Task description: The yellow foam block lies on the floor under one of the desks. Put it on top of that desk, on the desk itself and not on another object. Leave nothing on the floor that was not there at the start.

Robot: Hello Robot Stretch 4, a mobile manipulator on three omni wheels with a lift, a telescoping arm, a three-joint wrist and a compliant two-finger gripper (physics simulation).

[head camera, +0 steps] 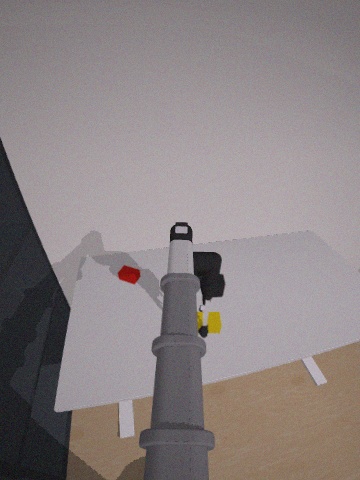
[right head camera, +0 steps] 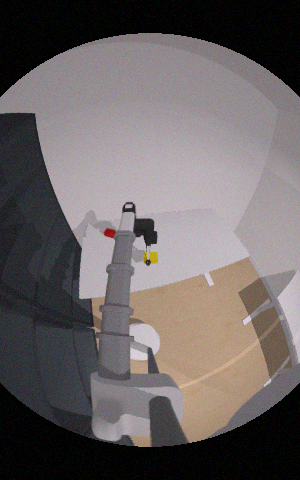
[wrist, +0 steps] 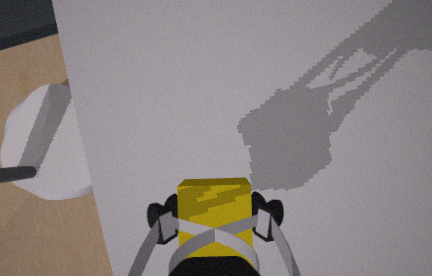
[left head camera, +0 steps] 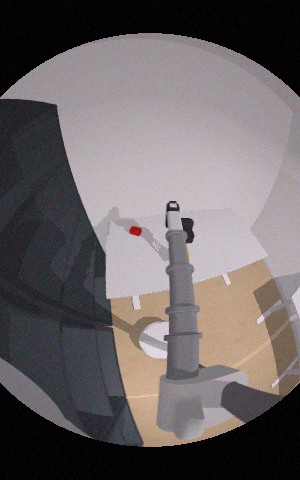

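The yellow foam block is held between the two fingertips of my gripper, which is shut on it. In the wrist view the block's shadow and the gripper's shadow fall on the white desk top, apart from the block, so the block is above the desk. The white desk lies below the gripper in all views. In the head camera view the arm covers part of the block's left side. In the left head camera view a sliver of the block shows beside the arm.
A red block lies on the desk towards its back left. A dark panelled piece stands along the left. The round white robot base is on the wooden floor before the desk. More white furniture is at the right.
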